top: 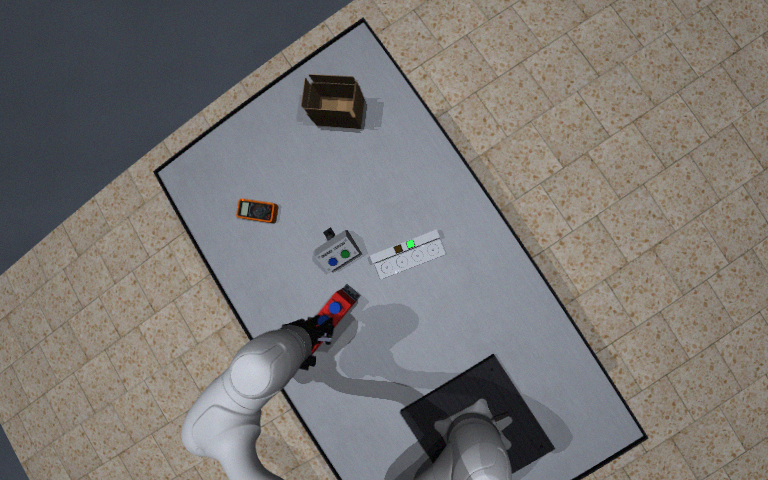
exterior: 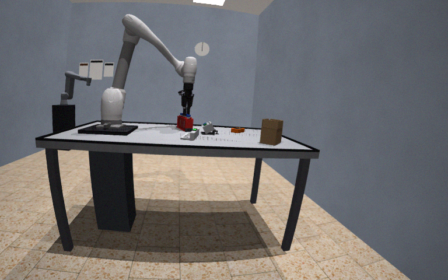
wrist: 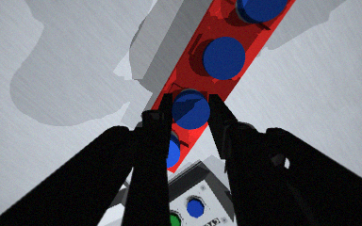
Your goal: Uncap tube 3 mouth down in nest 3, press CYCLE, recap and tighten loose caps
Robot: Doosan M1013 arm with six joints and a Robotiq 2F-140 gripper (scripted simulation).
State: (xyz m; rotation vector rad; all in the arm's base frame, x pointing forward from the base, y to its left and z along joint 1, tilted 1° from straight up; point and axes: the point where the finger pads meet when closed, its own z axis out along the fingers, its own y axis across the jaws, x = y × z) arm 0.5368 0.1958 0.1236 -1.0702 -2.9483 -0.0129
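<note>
Now: hand 30 mm above the blue cap. Round my hand: key housing: 160 mm ahead, 120 mm to the right, 90 mm below; green ready key: 140 mm to the right, 140 mm ahead, 80 mm below; blue cycle key: 140 mm ahead, 100 mm to the right, 80 mm below.
</note>
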